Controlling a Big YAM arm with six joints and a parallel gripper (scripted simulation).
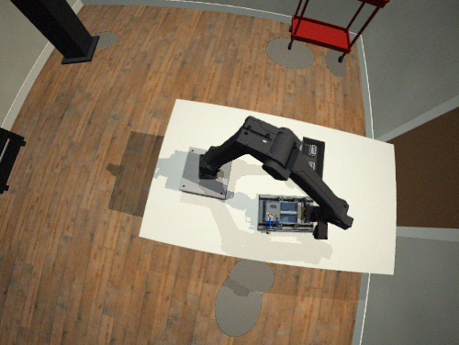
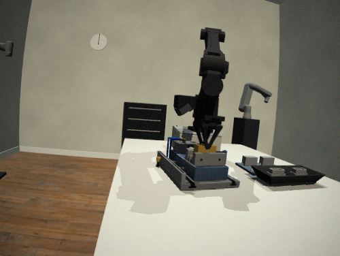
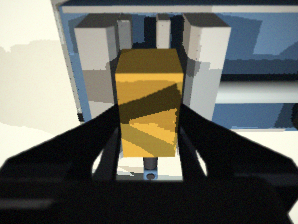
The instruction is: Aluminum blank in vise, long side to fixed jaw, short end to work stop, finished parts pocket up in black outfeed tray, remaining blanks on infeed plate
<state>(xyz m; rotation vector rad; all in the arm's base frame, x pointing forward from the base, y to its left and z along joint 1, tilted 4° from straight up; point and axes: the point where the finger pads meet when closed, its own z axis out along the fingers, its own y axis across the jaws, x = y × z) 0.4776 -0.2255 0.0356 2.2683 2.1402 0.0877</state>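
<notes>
Right now my hand is 5 cm to the right of the dark rod and 3 cm above it. The rest, counted from my hand: yellow brass blank (2 cm below); then light cylinder (9 cm behind, 4 cm below, 1 cm to the left); then vise (8 cm below, 7 cm behind, 1 cm to the left).
</notes>
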